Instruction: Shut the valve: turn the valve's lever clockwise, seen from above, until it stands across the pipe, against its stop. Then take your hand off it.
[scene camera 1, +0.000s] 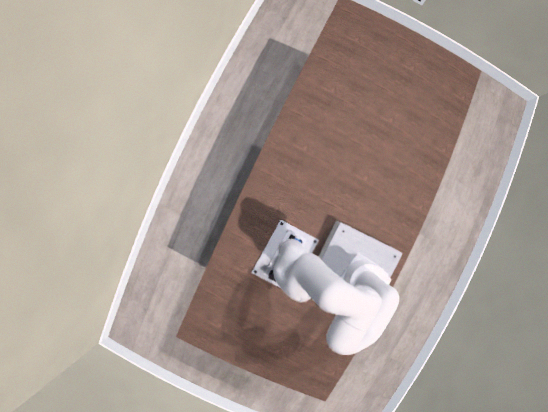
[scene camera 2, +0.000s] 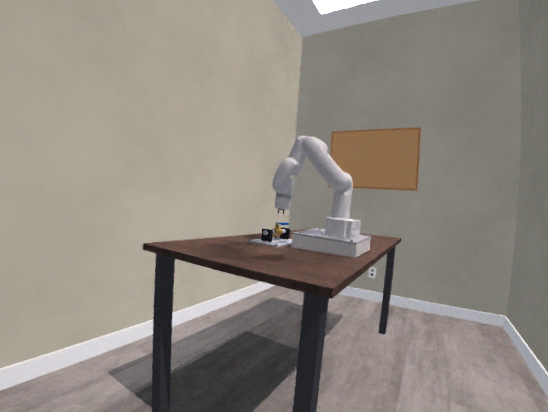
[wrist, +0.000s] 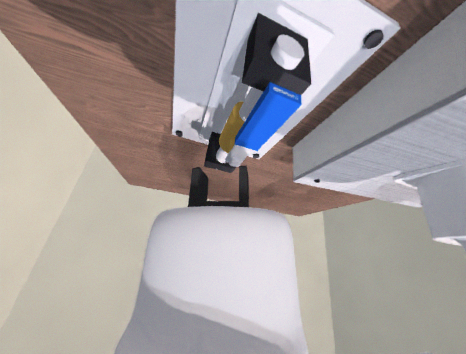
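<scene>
The valve has a yellow body (scene camera 2: 278, 230) (wrist: 231, 132) on a pipe between two black blocks, on a white plate (scene camera 1: 272, 246) (wrist: 194, 65). Its blue lever (scene camera 1: 298, 241) (scene camera 2: 283, 223) (wrist: 270, 117) points roughly along the pipe, toward one black block (wrist: 255, 50). The other black block (scene camera 2: 267, 235) (wrist: 212, 155) is at the far end in the wrist view. My gripper (scene camera 2: 281, 212) (wrist: 221, 171) is open and empty, pointing down above the valve, apart from the lever. In scene camera 1 the arm hides the gripper and much of the valve.
The robot's base box (scene camera 1: 367, 243) (scene camera 2: 327, 243) (wrist: 380, 135) stands beside the valve plate, with a narrow gap between them. The arm (scene camera 1: 322, 280) (scene camera 2: 322, 155) reaches over from it. The brown table (scene camera 1: 375, 125) (scene camera 2: 240, 257) carries both.
</scene>
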